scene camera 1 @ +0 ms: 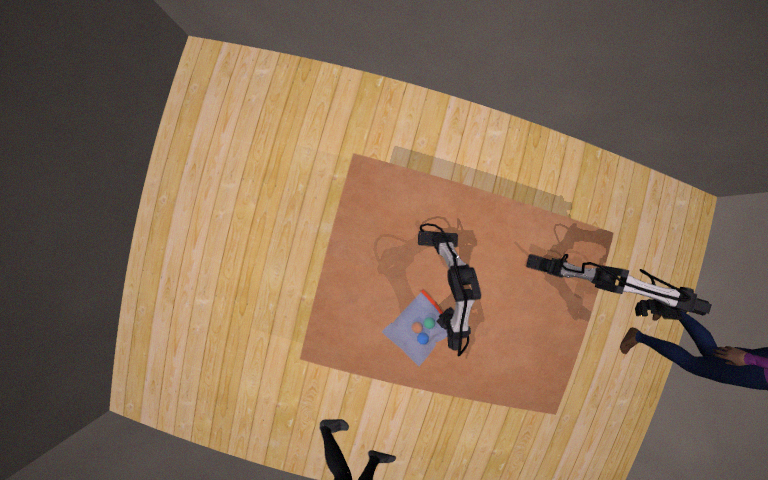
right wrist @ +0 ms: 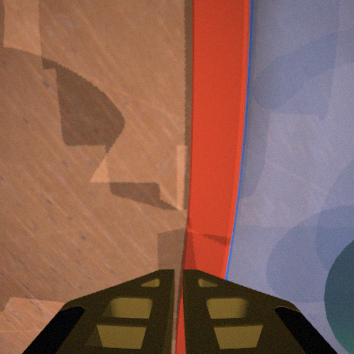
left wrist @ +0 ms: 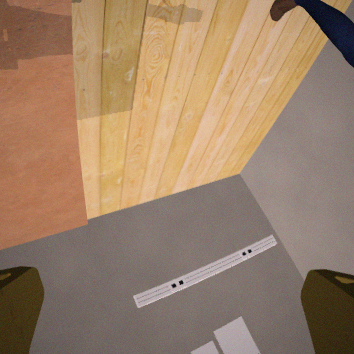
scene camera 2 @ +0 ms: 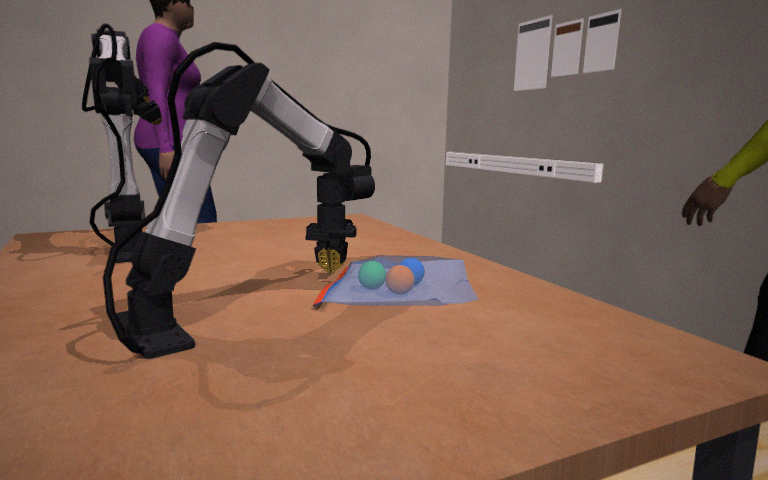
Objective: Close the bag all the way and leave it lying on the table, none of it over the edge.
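Note:
A translucent blue bag [scene camera 1: 403, 333] [scene camera 2: 450, 283] [right wrist: 300, 145] lies flat on the table [scene camera 1: 509, 362] [scene camera 2: 453, 384], away from the edges. A red strip [scene camera 1: 431, 301] [scene camera 2: 325, 295] [right wrist: 220, 100] runs along one side; a thin blue line shows beside it. Green [scene camera 1: 429, 322] [scene camera 2: 372, 274], orange [scene camera 1: 417, 327] [scene camera 2: 399, 279] and blue [scene camera 1: 423, 338] [scene camera 2: 415, 270] balls lie within its outline. My right gripper [scene camera 1: 444, 320] [scene camera 2: 330, 270] [right wrist: 178, 281] is shut and points down at the strip, its tips low over it; contact is unclear. My left gripper [scene camera 2: 156, 117] [left wrist: 172, 285] is open and empty, raised far from the bag.
My right arm [scene camera 1: 463, 283] [scene camera 2: 195, 175] bends over the table beside the bag. My left arm [scene camera 1: 648, 287] [scene camera 2: 120, 152] stands at the table's far side in scene camera 2. Two people stand beyond the table. The bag lies near a table edge in scene camera 1.

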